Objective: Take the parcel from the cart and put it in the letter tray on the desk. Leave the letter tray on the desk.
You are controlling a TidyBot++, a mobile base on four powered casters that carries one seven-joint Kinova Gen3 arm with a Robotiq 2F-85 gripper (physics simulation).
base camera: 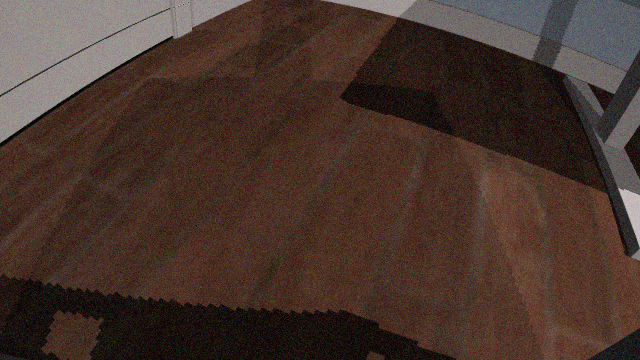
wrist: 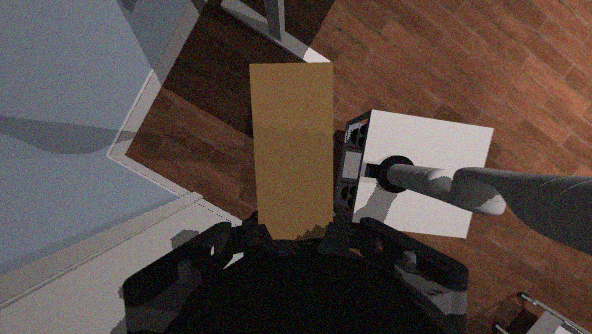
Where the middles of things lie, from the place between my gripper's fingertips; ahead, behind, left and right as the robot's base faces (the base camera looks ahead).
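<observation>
The brown cardboard parcel [wrist: 292, 103] is 50 mm to the right of my hand. As I consider it further, the parcel is also 30 mm above my hand, and it is 10 mm ahead of it.
</observation>
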